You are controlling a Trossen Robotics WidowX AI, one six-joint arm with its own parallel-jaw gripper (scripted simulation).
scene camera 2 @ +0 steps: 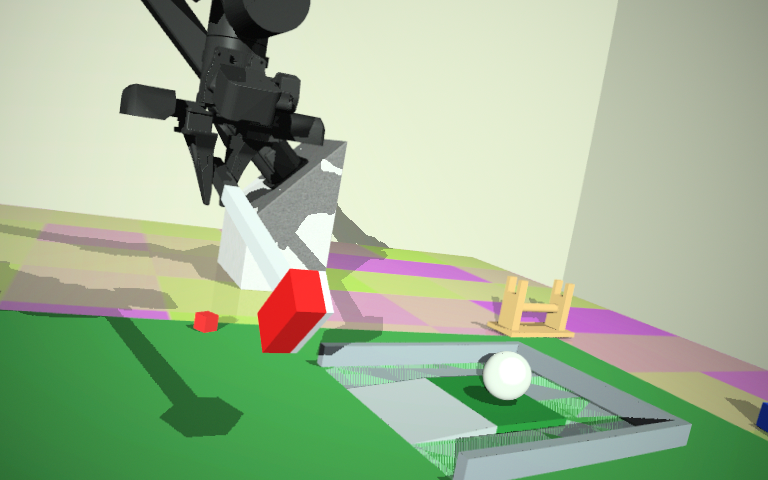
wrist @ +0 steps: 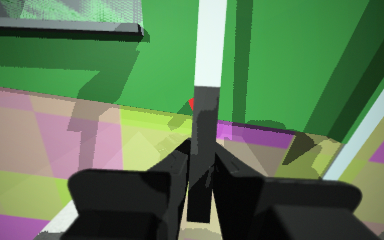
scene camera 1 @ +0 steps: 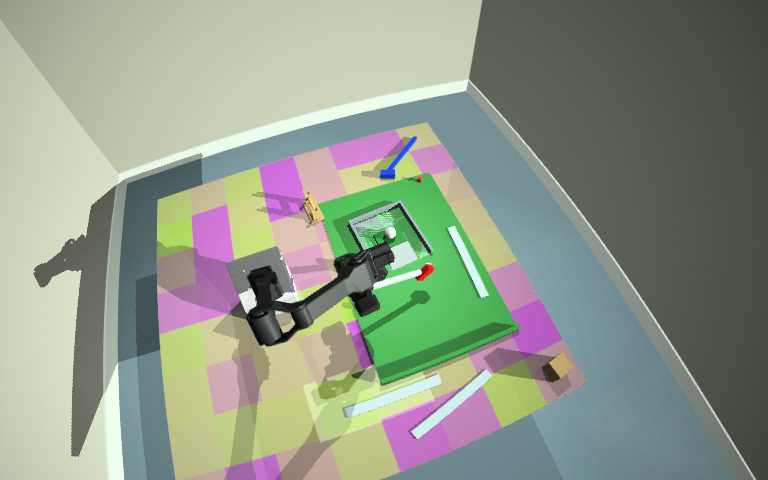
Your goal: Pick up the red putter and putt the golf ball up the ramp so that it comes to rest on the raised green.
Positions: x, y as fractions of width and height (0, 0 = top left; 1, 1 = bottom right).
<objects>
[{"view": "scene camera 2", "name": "my gripper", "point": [0.28, 0.43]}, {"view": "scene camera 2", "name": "white golf ball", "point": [0.66, 0.78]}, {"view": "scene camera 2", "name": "green mat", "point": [0.12, 0.81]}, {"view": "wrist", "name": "my gripper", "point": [0.52, 0.59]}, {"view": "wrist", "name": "green mat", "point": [0.77, 0.30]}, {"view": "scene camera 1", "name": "my gripper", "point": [0.47, 0.62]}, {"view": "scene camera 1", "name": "green mat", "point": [0.54, 0.67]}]
</objects>
